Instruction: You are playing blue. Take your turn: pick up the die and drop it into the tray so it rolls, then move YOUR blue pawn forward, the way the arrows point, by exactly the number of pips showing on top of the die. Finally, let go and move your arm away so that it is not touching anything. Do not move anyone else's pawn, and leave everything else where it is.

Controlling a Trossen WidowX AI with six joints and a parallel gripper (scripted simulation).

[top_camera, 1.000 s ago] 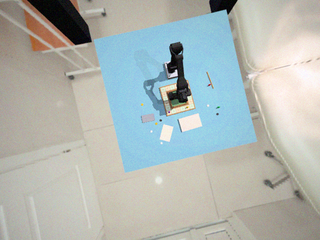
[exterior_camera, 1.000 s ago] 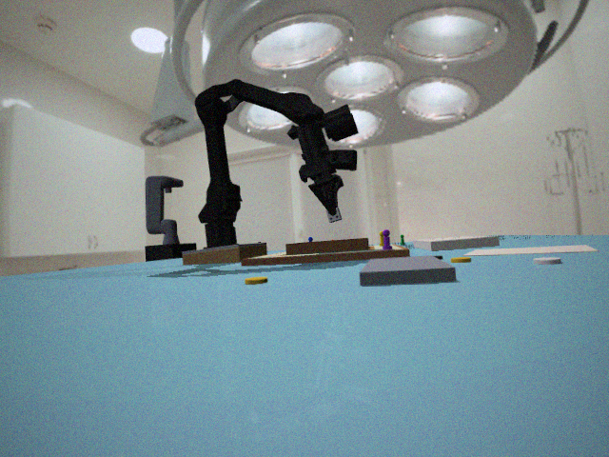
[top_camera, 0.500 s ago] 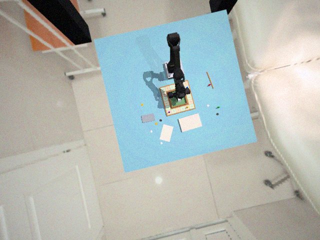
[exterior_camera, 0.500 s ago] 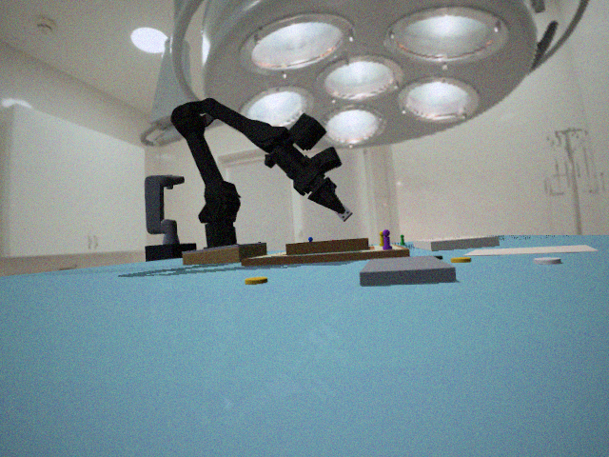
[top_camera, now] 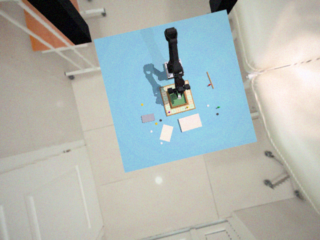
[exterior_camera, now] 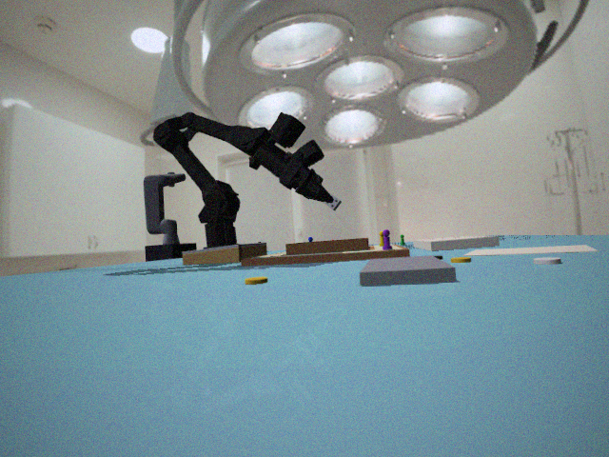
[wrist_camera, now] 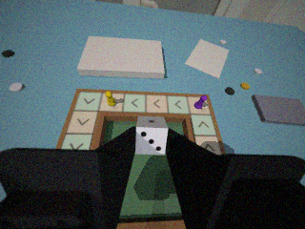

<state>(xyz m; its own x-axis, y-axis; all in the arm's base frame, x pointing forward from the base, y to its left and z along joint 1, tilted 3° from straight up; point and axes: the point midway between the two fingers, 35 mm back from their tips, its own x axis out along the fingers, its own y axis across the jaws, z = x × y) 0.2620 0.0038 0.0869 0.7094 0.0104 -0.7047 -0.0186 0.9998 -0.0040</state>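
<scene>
The white die lies right at my gripper tip. Also, from my gripper tip: yellow pawn 100 mm ahead, 90 mm below, 70 mm to the left; then green tray 110 mm below, 10 mm behind; then blue pawn 110 mm to the left, 90 mm below, 90 mm behind.
</scene>
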